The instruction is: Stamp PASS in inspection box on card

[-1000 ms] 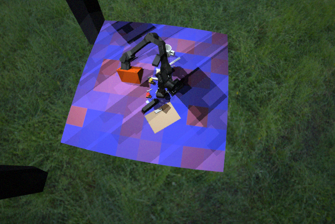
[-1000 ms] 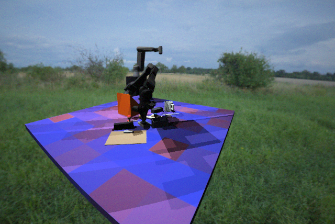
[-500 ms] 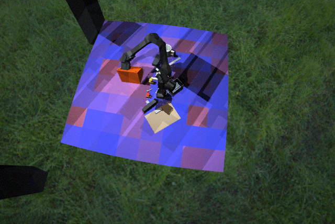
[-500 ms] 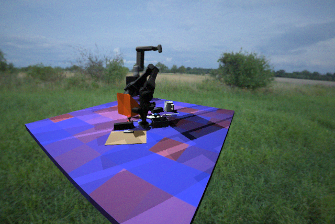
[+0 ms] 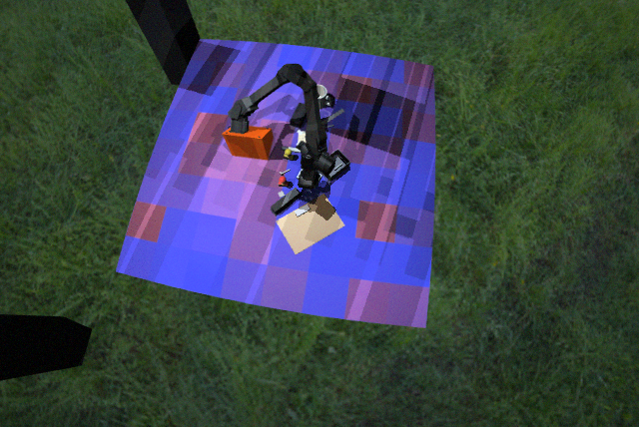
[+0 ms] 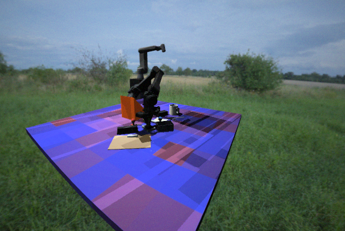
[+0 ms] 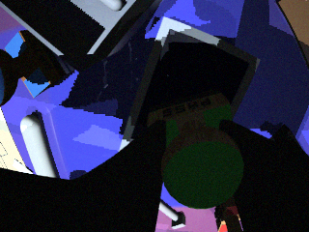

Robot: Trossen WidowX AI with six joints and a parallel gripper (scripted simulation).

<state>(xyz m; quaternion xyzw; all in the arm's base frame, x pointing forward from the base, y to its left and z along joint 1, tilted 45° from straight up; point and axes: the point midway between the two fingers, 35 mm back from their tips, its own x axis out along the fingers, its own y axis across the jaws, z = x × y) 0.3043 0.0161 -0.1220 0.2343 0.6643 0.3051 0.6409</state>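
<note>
My gripper tip is now right at the green-knob stamp. From my gripper tip the other things lie so: blue-knob stamp: 20 mm ahead, 100 mm to the left, 20 mm below; then ink pad: 40 mm below; then red-knob stamp: 100 mm behind, 60 mm to the right, 20 mm below.
</note>
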